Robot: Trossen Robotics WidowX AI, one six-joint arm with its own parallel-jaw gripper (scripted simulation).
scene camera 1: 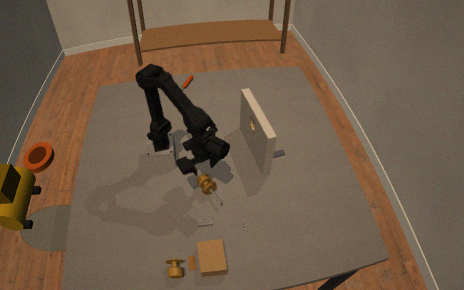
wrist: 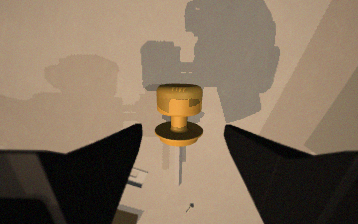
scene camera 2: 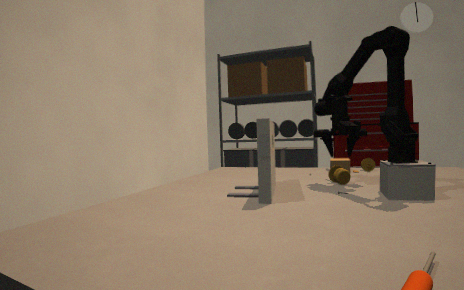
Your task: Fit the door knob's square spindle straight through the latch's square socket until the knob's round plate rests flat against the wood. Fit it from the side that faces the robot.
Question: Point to a wooden block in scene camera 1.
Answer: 212,260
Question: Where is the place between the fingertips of the gripper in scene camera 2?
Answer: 340,156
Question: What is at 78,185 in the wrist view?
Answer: The gripper.
